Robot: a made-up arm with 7 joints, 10 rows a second.
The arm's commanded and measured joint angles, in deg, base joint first. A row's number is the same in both.
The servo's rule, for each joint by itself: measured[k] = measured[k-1] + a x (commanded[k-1-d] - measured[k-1]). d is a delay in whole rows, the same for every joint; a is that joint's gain. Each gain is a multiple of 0.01, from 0.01 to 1. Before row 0 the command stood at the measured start. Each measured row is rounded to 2 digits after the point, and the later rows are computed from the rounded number. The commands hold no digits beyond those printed.
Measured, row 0: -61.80 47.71 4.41 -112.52 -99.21 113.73 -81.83
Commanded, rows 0 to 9: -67.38 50.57 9.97 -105.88 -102.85 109.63 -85.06; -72.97 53.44 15.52 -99.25 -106.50 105.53 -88.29; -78.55 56.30 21.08 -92.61 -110.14 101.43 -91.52; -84.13 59.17 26.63 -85.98 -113.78 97.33 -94.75; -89.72 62.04 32.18 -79.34 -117.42 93.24 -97.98; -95.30 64.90 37.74 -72.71 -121.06 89.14 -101.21; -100.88 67.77 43.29 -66.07 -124.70 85.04 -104.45; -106.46 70.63 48.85 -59.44 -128.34 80.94 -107.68; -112.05 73.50 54.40 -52.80 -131.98 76.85 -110.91; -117.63 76.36 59.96 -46.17 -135.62 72.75 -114.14
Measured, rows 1 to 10: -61.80 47.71 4.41 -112.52 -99.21 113.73 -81.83; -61.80 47.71 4.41 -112.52 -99.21 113.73 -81.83; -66.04 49.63 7.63 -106.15 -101.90 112.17 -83.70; -71.31 52.18 12.21 -99.53 -105.30 109.65 -86.36; -76.81 54.94 17.35 -92.89 -108.88 106.53 -89.35; -82.37 57.77 22.73 -86.26 -112.51 103.03 -92.48; -87.96 60.63 28.21 -79.62 -116.14 99.31 -95.67; -93.54 63.49 33.74 -72.99 -119.78 95.45 -98.88; -99.12 66.36 39.28 -66.35 -123.42 91.49 -102.11; -104.70 69.22 44.83 -59.72 -127.06 87.48 -105.34
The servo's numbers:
d 2
a 0.76 0.67 0.58 0.96 0.74 0.38 0.58

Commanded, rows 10 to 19: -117.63 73.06 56.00 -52.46 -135.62 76.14 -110.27; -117.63 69.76 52.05 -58.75 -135.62 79.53 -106.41; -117.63 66.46 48.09 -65.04 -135.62 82.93 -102.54; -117.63 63.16 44.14 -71.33 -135.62 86.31 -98.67; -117.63 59.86 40.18 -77.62 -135.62 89.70 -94.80; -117.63 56.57 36.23 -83.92 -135.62 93.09 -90.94; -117.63 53.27 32.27 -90.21 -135.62 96.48 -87.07; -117.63 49.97 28.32 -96.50 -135.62 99.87 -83.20; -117.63 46.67 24.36 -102.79 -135.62 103.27 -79.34; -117.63 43.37 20.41 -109.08 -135.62 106.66 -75.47
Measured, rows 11 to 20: -110.29 72.09 50.38 -53.08 -130.70 83.44 -108.57; -115.87 74.95 55.94 -46.45 -134.34 79.38 -111.80; -117.21 73.68 55.97 -52.22 -135.29 78.15 -110.91; -117.53 71.05 53.70 -58.49 -135.53 78.67 -108.30; -117.61 67.97 50.45 -64.78 -135.60 80.29 -104.96; -117.63 64.75 46.79 -71.07 -135.61 82.58 -101.31; -117.63 61.47 42.96 -77.36 -135.62 85.29 -97.53; -117.63 58.19 39.06 -83.66 -135.62 88.25 -93.71; -117.63 54.89 35.12 -89.95 -135.62 91.38 -89.86; -117.63 51.59 31.18 -96.24 -135.62 94.61 -86.00
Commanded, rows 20 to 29: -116.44 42.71 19.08 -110.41 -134.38 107.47 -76.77; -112.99 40.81 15.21 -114.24 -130.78 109.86 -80.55; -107.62 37.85 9.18 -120.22 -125.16 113.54 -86.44; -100.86 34.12 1.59 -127.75 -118.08 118.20 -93.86; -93.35 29.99 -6.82 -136.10 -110.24 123.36 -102.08; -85.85 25.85 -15.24 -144.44 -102.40 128.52 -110.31; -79.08 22.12 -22.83 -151.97 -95.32 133.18 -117.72; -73.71 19.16 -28.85 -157.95 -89.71 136.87 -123.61; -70.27 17.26 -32.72 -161.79 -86.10 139.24 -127.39; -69.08 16.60 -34.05 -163.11 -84.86 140.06 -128.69
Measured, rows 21 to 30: -117.63 48.29 27.22 -102.53 -135.62 97.90 -82.14; -117.63 44.99 23.27 -108.82 -135.62 101.23 -78.27; -116.73 43.46 20.84 -110.35 -134.70 103.60 -77.40; -113.89 41.68 17.57 -114.08 -131.80 105.98 -79.23; -109.12 39.11 12.70 -119.97 -126.89 108.85 -83.41; -102.84 35.77 6.26 -127.44 -120.37 112.40 -89.47; -95.63 31.90 -1.33 -135.75 -112.87 116.56 -96.78; -88.20 27.85 -9.40 -144.09 -105.12 121.10 -104.63; -81.27 24.01 -17.19 -151.65 -97.87 125.69 -112.22; -75.52 20.76 -23.95 -157.70 -91.83 129.94 -118.83
